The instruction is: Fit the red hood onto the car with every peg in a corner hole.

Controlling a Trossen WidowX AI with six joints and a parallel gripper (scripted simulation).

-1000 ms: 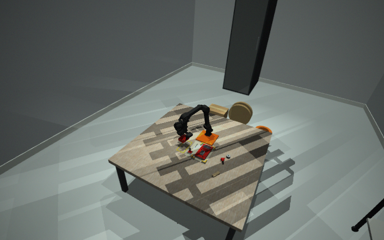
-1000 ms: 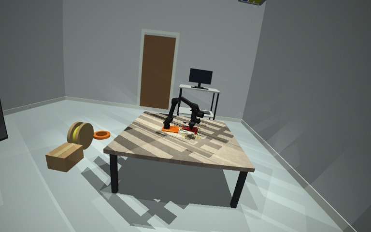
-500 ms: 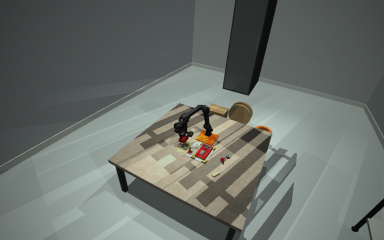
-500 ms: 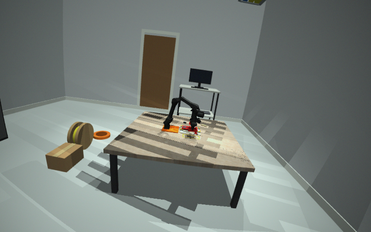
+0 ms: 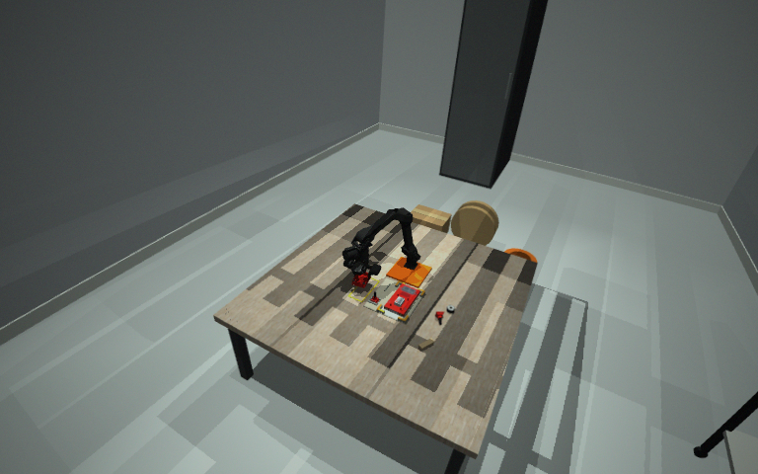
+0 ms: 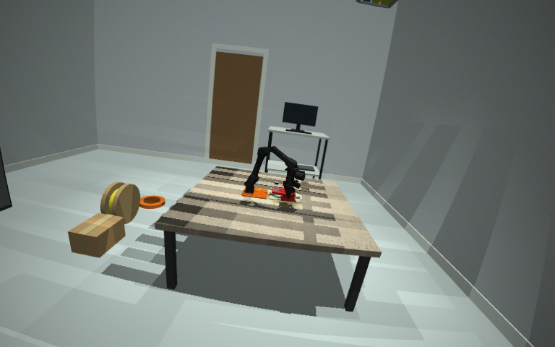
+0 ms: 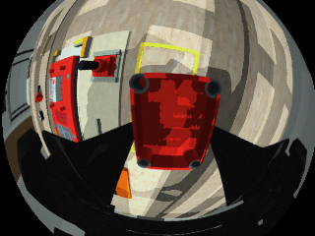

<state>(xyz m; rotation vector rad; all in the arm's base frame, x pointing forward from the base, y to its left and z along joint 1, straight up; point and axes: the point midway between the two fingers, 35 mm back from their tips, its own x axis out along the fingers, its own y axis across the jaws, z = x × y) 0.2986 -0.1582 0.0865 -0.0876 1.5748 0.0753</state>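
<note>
My gripper tip is now 1 cm above the red hood. The rest, counted from my gripper tip: tan block (19 cm ahead, 44 cm to the left, 6 cm below).
</note>
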